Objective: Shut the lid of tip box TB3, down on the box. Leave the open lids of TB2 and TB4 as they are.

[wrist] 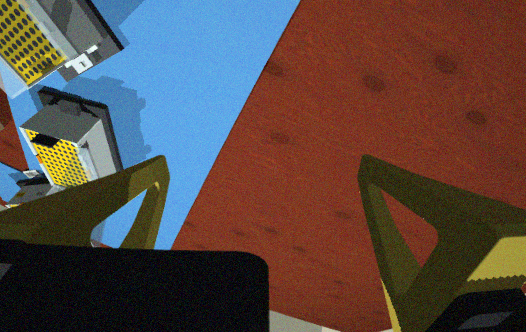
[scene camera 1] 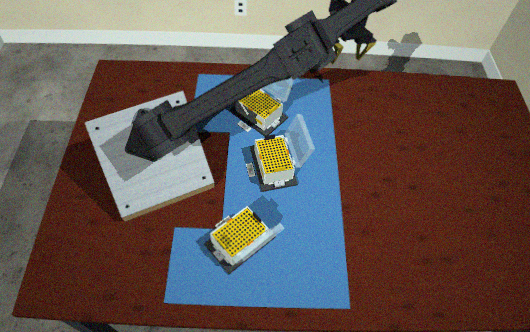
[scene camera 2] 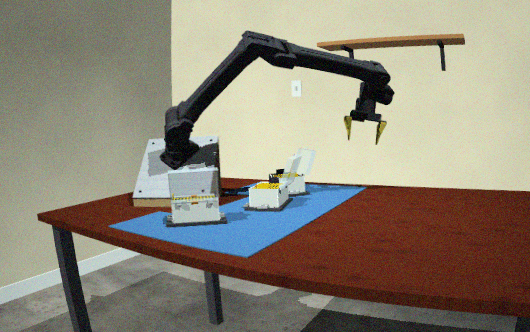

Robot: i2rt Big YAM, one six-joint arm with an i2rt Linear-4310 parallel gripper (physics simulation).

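Places are measured from the arm's base along level axes (x ahead, y left, z up), in centimetres.
Pixels of known places: gripper, fingertip midpoint: [wrist: 263, 165] [scene camera 1: 344, 61] [scene camera 2: 362, 142]; arm's base, origin of the base link: [scene camera 1: 147, 135] [scene camera 2: 179, 154].
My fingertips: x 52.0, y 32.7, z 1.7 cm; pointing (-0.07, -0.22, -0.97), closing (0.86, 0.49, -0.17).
Note:
Ahead of a thing's pixels: the offset from my fingertips to its top centre. "*": to the spot under its first point. Level surfaces: height alone.
Three tip boxes with yellow racks stand in a row, lids open; their labels are too small to read, so I cannot tell which is TB3. The near box {dz -10.1, dx -26.5, dy -52.2 cm} [scene camera 1: 239, 232] [scene camera 2: 195, 212] [wrist: 62, 162] has its lid {* dz -5.1, dx -19.5, dy -58.3 cm} [scene camera 2: 195, 181] raised. The middle box [scene camera 1: 274, 156] [scene camera 2: 267, 197] [wrist: 30, 50] has its translucent lid {* dz -6.4, dx -11.7, dy -26.8 cm} [scene camera 1: 301, 141] raised on its right side. The far box {dz -10.1, dx -25.4, dy -10.6 cm} [scene camera 1: 260, 103] [scene camera 2: 298, 185] has its lid {dz -1.4, dx -20.6, dy -4.3 cm} [scene camera 1: 281, 90] [scene camera 2: 309, 161] raised and is partly behind the arm in scene camera 1. My gripper [scene camera 1: 348, 54] [scene camera 2: 363, 141] [wrist: 263, 165] is open and empty, high above the table, right of the boxes.
The boxes stand on a blue mat {dz -16.7 cm} [scene camera 1: 310, 250] [scene camera 2: 225, 245] [wrist: 200, 90] on the brown table {dz -17.0 cm} [scene camera 1: 430, 200] [scene camera 2: 425, 250] [wrist: 310, 100]. The arm rises from a pale base board [scene camera 1: 165, 185] [scene camera 2: 145, 175] left of the mat. A wooden shelf [scene camera 2: 390, 42] hangs on the wall behind.

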